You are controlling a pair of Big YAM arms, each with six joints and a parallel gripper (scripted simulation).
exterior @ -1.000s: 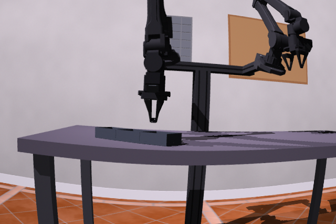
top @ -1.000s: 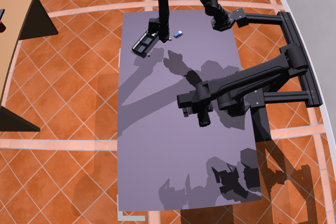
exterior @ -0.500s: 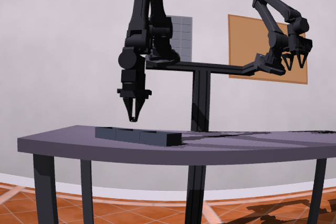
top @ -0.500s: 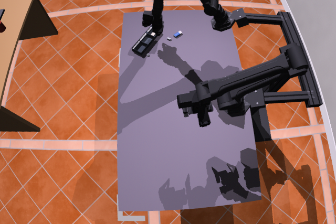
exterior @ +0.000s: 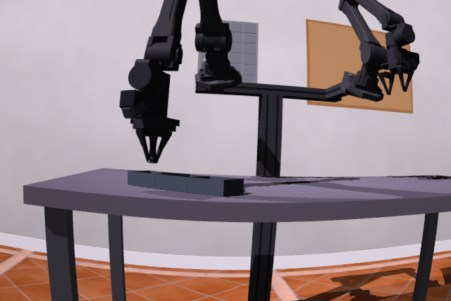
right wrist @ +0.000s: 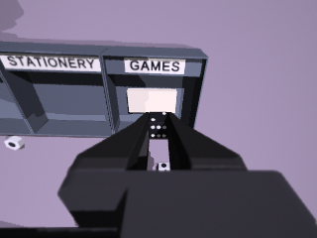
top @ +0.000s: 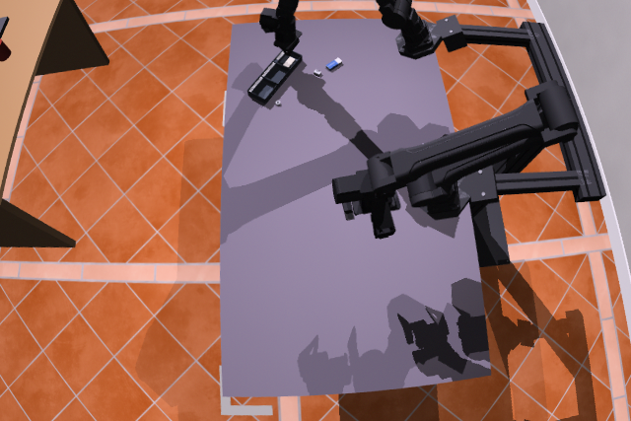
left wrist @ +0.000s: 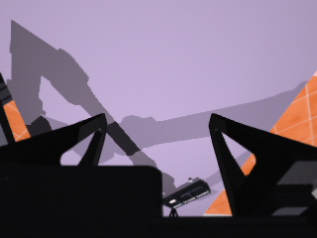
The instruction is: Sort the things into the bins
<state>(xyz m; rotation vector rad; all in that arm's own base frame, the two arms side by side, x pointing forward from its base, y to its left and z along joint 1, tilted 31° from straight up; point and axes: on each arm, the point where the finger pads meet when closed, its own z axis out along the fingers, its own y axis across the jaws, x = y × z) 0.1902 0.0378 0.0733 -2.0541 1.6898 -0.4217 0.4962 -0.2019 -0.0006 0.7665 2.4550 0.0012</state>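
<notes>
My right hand is 50 mm above the white card and 10 mm to the right of it. The rest, counted from my right hand: bin row 70 mm to the left, 50 mm below, 50 mm ahead.
</notes>
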